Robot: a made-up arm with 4 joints.
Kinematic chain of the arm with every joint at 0, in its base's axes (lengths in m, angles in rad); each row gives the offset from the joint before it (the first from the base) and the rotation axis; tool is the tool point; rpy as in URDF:
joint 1: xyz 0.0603 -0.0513 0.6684 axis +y
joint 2: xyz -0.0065 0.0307 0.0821 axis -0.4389 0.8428 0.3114
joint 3: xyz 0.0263 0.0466 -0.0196 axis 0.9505 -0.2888 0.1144
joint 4: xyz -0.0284 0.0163 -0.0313 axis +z
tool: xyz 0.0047 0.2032 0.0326 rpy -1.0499 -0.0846 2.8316
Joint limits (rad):
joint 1: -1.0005..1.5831
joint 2: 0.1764..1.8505
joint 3: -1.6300..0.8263
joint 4: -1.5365..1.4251
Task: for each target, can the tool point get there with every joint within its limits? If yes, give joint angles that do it. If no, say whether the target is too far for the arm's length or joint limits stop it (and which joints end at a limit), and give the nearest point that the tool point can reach.
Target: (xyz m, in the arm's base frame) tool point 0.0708 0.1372 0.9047
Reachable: yes | joints 1.1441 1.0709 -0.1837 0.6996
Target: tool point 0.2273 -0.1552 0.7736
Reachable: no: joint limits stop it (at a limit: joint 1, joint 2, joint 3) | nearest point 0.2037 -0.1521 0.8677 | short by 0.097 m
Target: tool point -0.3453 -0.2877 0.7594
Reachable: no: too far | nearest point -0.1952 -0.1374 0.7257 | short by 0.215 m
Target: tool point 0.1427 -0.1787 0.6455
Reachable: no: joint limits stop it (at a limit: joint 1, joint 3) | nearest point 0.1246 -0.1126 0.5956 | short by 0.085 m
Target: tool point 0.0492 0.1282 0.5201
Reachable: yes | joints -0.5414 0.3252 -0.9969 0.0284
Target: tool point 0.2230 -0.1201 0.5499
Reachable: no: joint limits stop it (at a limit: joint 1, joint 3) | nearest point 0.1577 -0.0774 0.5808 | short by 0.084 m
